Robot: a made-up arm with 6 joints. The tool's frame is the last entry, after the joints. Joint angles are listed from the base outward. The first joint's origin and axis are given. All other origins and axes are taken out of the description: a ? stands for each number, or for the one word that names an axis. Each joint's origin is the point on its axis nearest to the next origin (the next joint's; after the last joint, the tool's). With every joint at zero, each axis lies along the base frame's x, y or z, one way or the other. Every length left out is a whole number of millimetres.
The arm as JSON. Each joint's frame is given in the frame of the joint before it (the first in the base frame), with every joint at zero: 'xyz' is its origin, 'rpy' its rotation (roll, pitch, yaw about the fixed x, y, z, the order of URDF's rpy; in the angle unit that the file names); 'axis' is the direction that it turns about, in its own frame. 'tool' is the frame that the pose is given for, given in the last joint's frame.
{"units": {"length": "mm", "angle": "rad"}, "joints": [
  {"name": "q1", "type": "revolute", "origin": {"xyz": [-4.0, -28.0, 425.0], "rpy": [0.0, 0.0, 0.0]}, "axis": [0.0, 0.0, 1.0]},
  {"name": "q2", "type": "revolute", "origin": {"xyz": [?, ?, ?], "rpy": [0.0, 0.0, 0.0]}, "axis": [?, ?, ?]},
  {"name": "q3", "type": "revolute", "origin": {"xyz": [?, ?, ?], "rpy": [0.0, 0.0, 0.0]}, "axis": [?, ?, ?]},
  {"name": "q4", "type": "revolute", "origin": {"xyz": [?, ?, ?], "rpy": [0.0, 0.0, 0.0]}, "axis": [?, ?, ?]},
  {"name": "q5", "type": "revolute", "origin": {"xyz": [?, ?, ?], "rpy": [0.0, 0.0, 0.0]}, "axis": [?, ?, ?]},
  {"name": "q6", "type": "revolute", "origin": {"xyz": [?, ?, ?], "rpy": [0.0, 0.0, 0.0]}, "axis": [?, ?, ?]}
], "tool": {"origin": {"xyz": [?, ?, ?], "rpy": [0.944, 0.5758, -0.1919]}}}
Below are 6 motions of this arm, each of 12 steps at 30 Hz.
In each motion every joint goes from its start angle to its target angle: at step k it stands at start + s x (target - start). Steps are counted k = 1, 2, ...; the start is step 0. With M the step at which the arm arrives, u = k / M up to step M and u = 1 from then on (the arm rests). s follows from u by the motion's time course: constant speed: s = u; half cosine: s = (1 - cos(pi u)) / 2; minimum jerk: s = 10 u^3 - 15 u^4 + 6 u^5.
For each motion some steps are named. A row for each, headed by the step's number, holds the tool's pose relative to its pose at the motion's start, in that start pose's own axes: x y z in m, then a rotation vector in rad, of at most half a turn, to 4 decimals.
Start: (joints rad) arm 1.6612 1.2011 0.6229 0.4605 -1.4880 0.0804
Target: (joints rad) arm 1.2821 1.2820 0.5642 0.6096 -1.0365 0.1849
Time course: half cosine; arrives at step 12
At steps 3, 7, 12:
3: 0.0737 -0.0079 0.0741 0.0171 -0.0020 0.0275
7: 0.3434 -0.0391 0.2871 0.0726 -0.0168 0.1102
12: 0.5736 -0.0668 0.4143 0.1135 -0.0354 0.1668

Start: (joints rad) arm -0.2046 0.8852 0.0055 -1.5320 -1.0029 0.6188
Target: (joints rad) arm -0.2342 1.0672 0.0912 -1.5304 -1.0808 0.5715
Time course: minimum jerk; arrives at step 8
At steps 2, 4, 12:
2: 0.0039 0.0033 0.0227 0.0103 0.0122 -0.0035
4: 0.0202 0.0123 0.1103 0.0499 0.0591 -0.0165
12: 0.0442 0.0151 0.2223 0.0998 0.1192 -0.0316

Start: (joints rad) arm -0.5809 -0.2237 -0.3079 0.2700 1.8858 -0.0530
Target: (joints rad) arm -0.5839 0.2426 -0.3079 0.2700 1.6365 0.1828
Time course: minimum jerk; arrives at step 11
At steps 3, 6, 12:
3: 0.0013 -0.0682 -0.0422 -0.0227 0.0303 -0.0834
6: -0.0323 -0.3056 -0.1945 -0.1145 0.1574 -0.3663
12: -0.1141 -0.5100 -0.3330 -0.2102 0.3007 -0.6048

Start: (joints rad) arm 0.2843 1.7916 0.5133 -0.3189 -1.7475 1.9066
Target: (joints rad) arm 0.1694 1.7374 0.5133 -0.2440 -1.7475 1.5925
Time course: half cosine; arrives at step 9
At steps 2, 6, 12:
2: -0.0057 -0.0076 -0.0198 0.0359 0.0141 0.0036
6: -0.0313 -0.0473 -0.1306 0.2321 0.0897 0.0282
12: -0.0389 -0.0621 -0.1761 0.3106 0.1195 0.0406

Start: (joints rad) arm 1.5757 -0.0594 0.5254 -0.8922 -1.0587 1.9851
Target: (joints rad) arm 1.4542 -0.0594 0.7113 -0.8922 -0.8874 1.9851
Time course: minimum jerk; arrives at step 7
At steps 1, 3, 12:
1: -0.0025 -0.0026 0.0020 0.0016 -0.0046 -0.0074
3: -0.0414 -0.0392 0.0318 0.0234 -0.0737 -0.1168
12: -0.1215 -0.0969 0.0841 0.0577 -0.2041 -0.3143

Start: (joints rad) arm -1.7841 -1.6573 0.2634 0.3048 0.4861 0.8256
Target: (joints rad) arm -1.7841 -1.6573 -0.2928 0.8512 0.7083 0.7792
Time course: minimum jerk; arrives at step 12
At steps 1, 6, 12:
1: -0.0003 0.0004 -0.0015 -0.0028 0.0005 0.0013
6: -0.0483 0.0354 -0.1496 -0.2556 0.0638 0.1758
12: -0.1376 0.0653 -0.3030 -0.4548 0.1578 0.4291

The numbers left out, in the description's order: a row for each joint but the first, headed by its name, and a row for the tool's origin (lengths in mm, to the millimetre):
q2: xyz 1.0 12.0 0.0, axis 0.0 1.0 0.0
q3: xyz 2.0 0.0 1262.0, axis 0.0 -1.0 0.0
q4: xyz 744.0 0.0 9.0, axis -1.0 0.0 0.0
q5: xyz 0.0 -261.0 22.0, axis 0.0 -1.0 0.0
q6: xyz 10.0 0.0 27.0, axis -1.0 0.0 0.0
tool: xyz 0.0 2.0 12.0

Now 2 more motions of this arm.
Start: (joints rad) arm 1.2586 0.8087 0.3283 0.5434 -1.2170 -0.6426
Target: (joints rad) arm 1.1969 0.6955 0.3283 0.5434 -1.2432 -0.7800
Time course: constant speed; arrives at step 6
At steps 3, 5, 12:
3: -0.0218 -0.0882 0.0745 0.0997 0.0635 0.0409
5: -0.0336 -0.1494 0.1218 0.1660 0.1060 0.0681
12: -0.0387 -0.1807 0.1446 0.1992 0.1274 0.0818

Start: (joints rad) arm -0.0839 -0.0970 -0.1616 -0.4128 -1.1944 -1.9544
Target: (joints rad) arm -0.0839 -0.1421 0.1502 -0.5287 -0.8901 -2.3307
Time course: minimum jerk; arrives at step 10
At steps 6, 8, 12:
6: -0.0838 -0.1389 -0.0506 -0.0611 0.4732 -0.0834
8: -0.1182 -0.1950 -0.0608 -0.0766 0.6455 -0.1498
12: -0.1260 -0.2077 -0.0624 -0.0796 0.6830 -0.1672

